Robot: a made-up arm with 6 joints. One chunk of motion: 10 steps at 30 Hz.
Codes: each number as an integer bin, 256 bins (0 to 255) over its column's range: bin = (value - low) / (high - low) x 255, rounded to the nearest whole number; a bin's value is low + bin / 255 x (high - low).
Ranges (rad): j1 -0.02..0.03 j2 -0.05..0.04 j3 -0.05..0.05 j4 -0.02..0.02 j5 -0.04..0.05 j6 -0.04..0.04
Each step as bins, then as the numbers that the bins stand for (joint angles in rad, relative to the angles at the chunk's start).
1 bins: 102 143 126 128 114 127
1 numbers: 0.0000 0.0005 -0.0006 0.0001 0.0002 -0.0002
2 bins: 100 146 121 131 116 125
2 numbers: -0.0004 0.0015 -0.0025 0.0005 0.0009 -0.0008
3 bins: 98 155 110 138 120 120
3 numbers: -0.0008 0.0047 -0.0069 0.0016 0.0024 -0.0024
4 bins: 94 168 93 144 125 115
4 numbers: -0.0016 0.0093 -0.0135 0.0026 0.0041 -0.0039
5 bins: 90 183 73 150 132 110
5 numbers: -0.0024 0.0146 -0.0214 0.0035 0.0066 -0.0055
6 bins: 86 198 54 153 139 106
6 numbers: -0.0031 0.0199 -0.0288 0.0040 0.0091 -0.0067
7 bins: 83 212 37 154 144 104
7 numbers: -0.0037 0.0248 -0.0355 0.0042 0.0108 -0.0074
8 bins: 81 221 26 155 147 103
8 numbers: -0.0041 0.0280 -0.0398 0.0043 0.0119 -0.0077
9 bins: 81 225 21 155 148 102
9 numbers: -0.0041 0.0294 -0.0418 0.0043 0.0122 -0.0080
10 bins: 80 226 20 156 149 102
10 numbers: -0.0043 0.0298 -0.0422 0.0045 0.0126 -0.0080
